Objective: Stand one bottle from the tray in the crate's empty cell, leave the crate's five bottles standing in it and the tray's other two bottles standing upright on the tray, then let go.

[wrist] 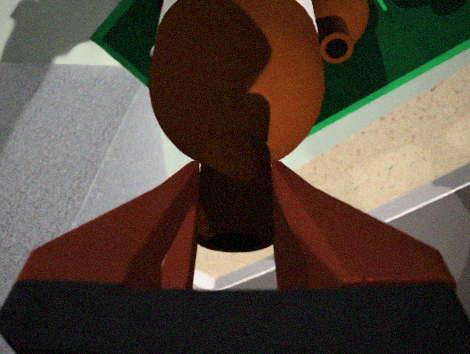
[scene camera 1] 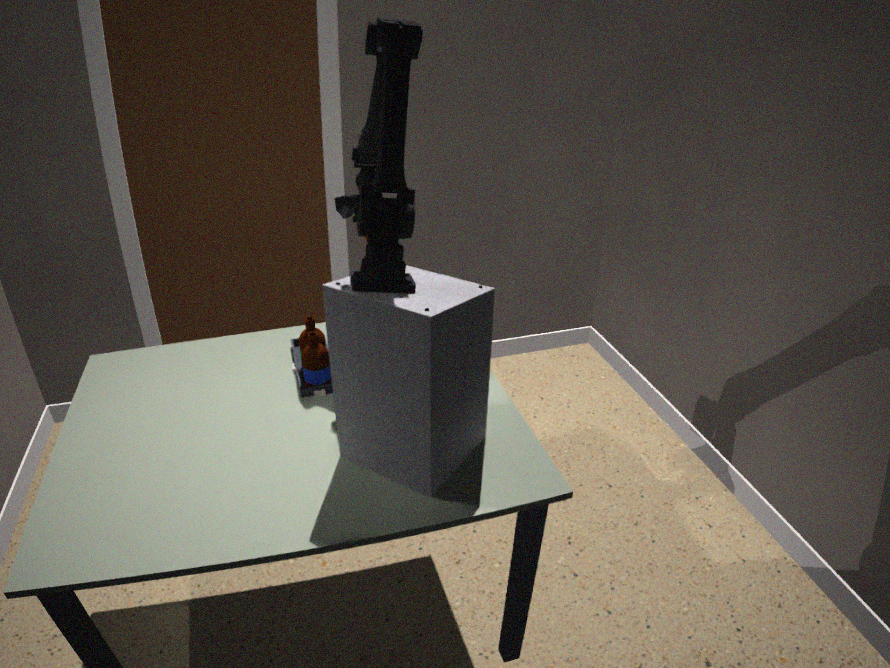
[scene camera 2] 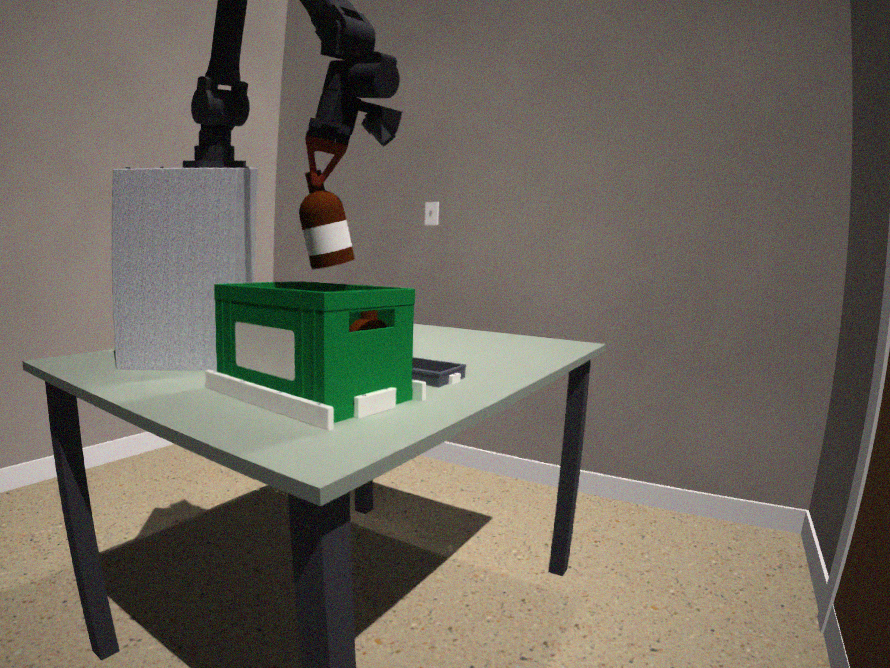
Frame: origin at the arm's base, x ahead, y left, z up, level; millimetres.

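Where they show: gripper, fingertip midpoint: (wrist: 235, 176) (scene camera 2: 316, 186); arm's base, link origin: (scene camera 1: 382, 285) (scene camera 2: 214, 167).
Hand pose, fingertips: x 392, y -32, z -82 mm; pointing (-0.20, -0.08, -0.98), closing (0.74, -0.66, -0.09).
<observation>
Things, the pixels of their top centre, and the offset from my fingertips. Level surfaces: height alone.
- green crate, top centre: (wrist: 306, 14) (scene camera 2: 310, 285) 22 mm ahead, 26 mm right, 161 mm down
- blue-labelled bottle, top centre: (scene camera 1: 312, 334) 94 mm back, 188 mm left, 177 mm down
- table, surface height: 336 mm down
My gripper (scene camera 2: 314, 176) (wrist: 235, 176) is shut on the neck of a brown bottle (scene camera 2: 328, 238) (wrist: 235, 80) with a white label. The bottle hangs tilted above the green crate (scene camera 2: 370, 366) (wrist: 350, 102), its base clear of the rim in scene camera 2. Another brown bottle (wrist: 350, 15) stands in the crate; part of a brown bottle (scene camera 2: 368, 323) shows through the handle hole. Other crate bottles and the empty cell are hidden. In scene camera 1, a blue-labelled bottle (scene camera 1: 314, 361) and a brown bottle (scene camera 1: 310, 332) behind it stand upright on the tray (scene camera 1: 314, 392) (scene camera 2: 439, 372).
A tall grey pedestal (scene camera 1: 381, 373) (scene camera 2: 172, 273) (wrist: 50, 140) carries the arm and hides the crate in scene camera 1. Low white strips (scene camera 2: 269, 400) (scene camera 2: 375, 401) stand along the crate's sides on the table (scene camera 1: 179, 445) (scene camera 2: 503, 352).
</observation>
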